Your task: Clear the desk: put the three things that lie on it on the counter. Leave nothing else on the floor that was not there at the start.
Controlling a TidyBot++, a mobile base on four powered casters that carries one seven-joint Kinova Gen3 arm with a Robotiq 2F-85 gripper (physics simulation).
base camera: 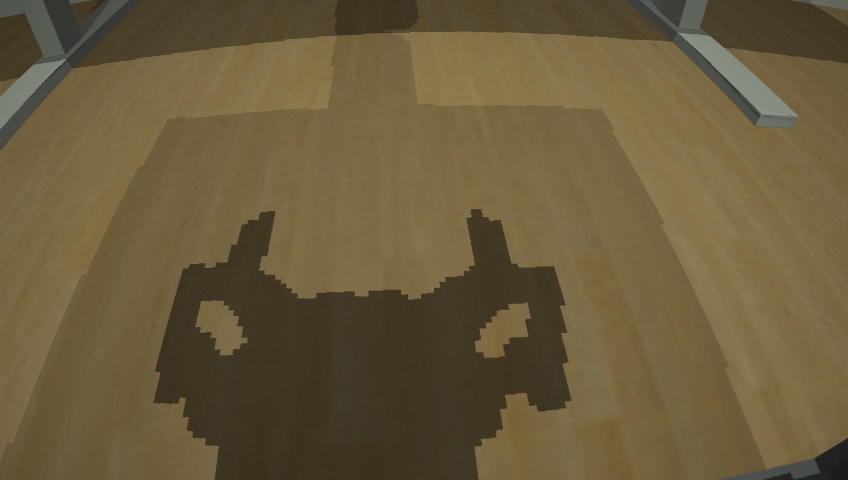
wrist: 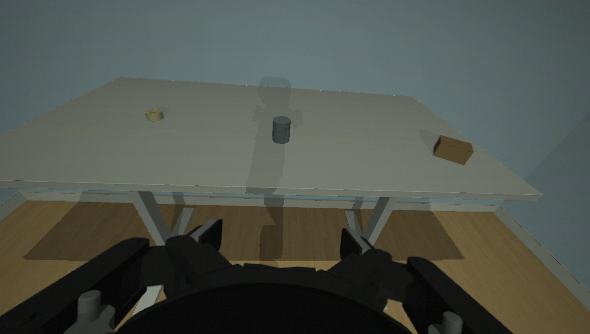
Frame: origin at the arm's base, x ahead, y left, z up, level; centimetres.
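Seen in the pictures: gripper, fingertip midpoint: (wrist: 281,236).
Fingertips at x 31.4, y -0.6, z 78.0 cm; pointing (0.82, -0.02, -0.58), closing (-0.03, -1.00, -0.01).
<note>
A point is followed by its place in that frame.
The desk (wrist: 215,165) @(x 67.4, y 17.6, z 55.4 cm) has a pale top and stands ahead in the wrist view. A small yellowish ring-like thing (wrist: 154,115) @(x 89.8, y 44.0, z 57.5 cm) lies on its left part. A dark grey cylinder (wrist: 281,130) @(x 80.4, y 0.8, z 60.2 cm) stands upright near the middle. A brown box (wrist: 453,150) @(x 77.3, y -52.9, z 59.1 cm) lies near the right edge, turned at an angle. My gripper (wrist: 281,236) @(x 31.4, y -0.6, z 78.0 cm) is open and empty, in front of the desk's near edge and apart from all three things. The counter does not show in either view.
In the base camera view, the feet of the desk's legs (base camera: 737,77) (base camera: 29,86) stand on the wooden floor (base camera: 684,148) @(x 58.8, y -37.7, z -39.6 cm) at the upper left and right. Shadows of the arm and gripper fall on the floor. A blue-grey wall (wrist: 300,40) @(x 139.3, y -4.9, z 77.2 cm) rises behind the desk.
</note>
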